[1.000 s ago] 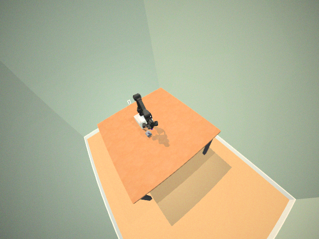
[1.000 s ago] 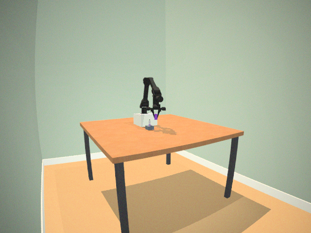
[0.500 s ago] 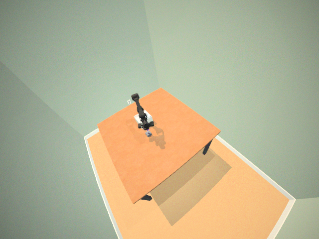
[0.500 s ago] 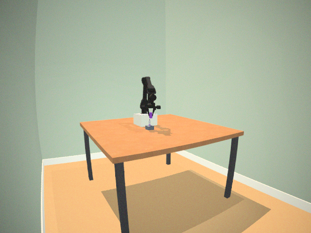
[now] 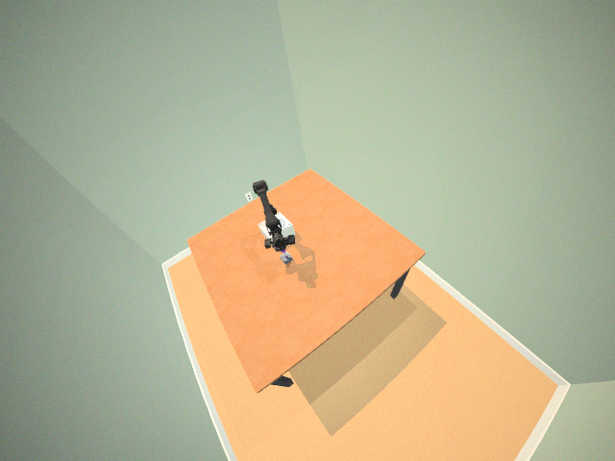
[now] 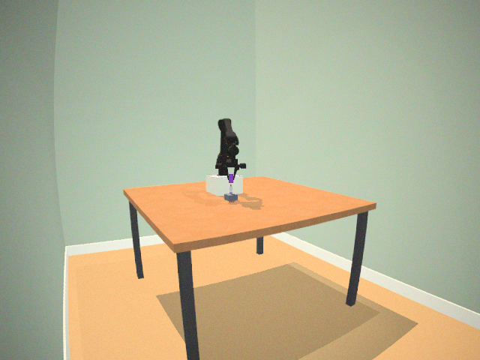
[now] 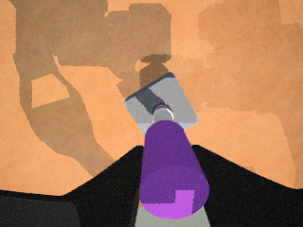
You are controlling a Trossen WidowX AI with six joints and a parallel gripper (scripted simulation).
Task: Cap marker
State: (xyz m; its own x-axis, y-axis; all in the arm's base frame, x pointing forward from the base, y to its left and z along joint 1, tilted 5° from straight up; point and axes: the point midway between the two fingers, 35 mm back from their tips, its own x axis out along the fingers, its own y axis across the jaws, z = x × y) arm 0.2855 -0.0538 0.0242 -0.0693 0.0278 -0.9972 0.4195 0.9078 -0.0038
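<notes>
My gripper tip is 10 mm below the purple marker cap. Round my gripper tip: grey-blue holder block (110 mm below).
</notes>
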